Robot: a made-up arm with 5 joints.
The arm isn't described. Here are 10 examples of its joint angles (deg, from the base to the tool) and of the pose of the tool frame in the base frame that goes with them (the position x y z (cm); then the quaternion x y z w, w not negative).
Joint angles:
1: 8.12 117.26 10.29 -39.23 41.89
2: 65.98 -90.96 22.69 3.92 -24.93
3: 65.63 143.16 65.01 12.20 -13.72
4: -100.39 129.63 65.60 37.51 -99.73
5: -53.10 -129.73 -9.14 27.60 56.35
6: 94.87 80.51 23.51 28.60 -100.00
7: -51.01 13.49 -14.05 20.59 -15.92
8: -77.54 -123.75 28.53 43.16 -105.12
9: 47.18 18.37 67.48 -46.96 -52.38
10: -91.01 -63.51 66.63 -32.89 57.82
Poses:
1: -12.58 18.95 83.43 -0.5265 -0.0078 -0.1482 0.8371
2: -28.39 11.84 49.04 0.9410 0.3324 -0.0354 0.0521
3: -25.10 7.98 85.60 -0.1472 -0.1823 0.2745 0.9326
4: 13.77 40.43 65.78 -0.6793 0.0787 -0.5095 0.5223
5: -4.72 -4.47 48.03 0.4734 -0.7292 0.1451 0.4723
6: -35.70 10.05 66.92 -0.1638 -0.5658 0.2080 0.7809
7: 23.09 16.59 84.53 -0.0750 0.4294 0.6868 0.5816
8: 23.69 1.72 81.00 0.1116 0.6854 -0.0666 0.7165
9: -4.22 -7.42 55.60 0.5839 -0.0845 0.5831 0.5585
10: -0.76 15.84 50.84 0.4339 -0.8034 -0.2155 0.3461
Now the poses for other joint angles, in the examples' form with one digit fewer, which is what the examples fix.
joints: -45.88 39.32 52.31 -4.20 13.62
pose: 22.7 19.0 72.4 0.012 0.569 0.711 0.414
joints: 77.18 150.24 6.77 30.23 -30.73
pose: -35.2 28.5 72.9 -0.526 -0.363 0.018 0.769
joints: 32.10 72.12 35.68 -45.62 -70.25
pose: 0.4 -9.0 85.5 0.054 0.031 0.799 0.598
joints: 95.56 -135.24 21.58 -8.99 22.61
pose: -12.4 38.8 53.3 -0.828 -0.260 -0.421 0.265
